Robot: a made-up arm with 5 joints.
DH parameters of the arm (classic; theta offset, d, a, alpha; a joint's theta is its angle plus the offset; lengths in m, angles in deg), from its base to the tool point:
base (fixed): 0 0 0.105 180
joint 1: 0 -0.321 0.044 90
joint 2: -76.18 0 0.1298 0
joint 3: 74.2 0 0.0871 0
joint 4: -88.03 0.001 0 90
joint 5: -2.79 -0.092 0 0
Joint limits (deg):
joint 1: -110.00..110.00
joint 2: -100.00..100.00
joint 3: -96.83..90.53
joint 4: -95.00..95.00
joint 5: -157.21..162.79
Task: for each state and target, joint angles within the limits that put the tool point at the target. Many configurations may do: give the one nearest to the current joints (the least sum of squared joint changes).
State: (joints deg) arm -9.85 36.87 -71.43 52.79 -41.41
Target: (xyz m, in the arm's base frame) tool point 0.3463 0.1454 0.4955
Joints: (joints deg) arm -30.87 31.33 -80.19 39.23 -41.41
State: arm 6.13 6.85 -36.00 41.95 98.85
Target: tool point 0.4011 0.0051 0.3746
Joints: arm -0.79 29.37 -33.77 37.87 98.85
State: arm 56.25 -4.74 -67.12 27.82 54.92
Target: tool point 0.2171 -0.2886 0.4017
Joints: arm 68.96 33.70 -48.22 34.69 54.92
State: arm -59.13 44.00 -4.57 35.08 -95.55
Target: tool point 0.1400 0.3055 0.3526
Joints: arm -83.28 34.39 -25.97 20.96 -95.55
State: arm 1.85 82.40 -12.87 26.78 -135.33
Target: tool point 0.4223 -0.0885 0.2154
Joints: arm 15.76 84.93 -55.79 0.92 -135.33
